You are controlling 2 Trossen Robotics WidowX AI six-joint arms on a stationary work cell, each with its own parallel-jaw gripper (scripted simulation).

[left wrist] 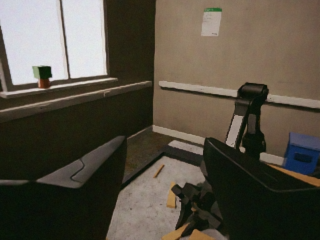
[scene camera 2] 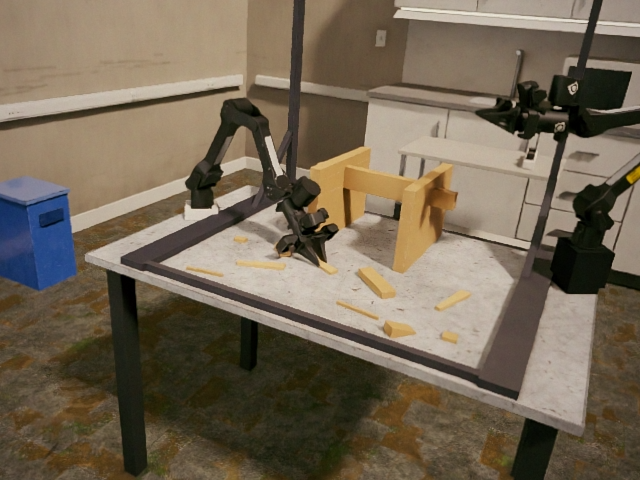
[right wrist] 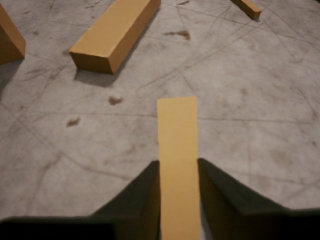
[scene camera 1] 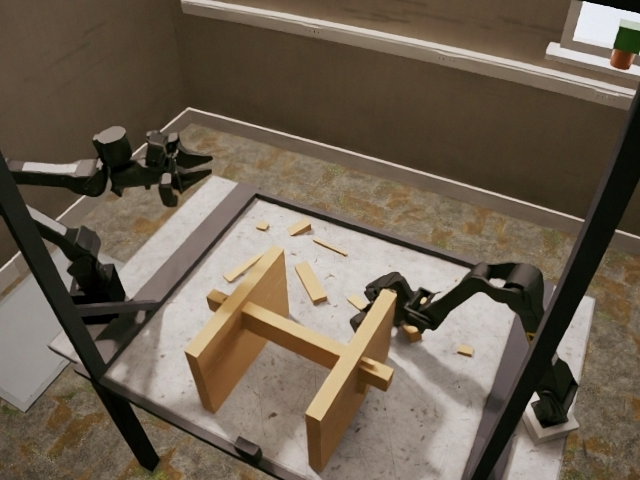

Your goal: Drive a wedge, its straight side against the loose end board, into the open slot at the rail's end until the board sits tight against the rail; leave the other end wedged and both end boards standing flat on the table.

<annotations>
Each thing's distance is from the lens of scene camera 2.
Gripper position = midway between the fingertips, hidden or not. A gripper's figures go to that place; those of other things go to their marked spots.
my left gripper (scene camera 2: pixel 478 114): 136 cm
my right gripper (scene camera 2: pixel 322 264): 148 cm
</annotations>
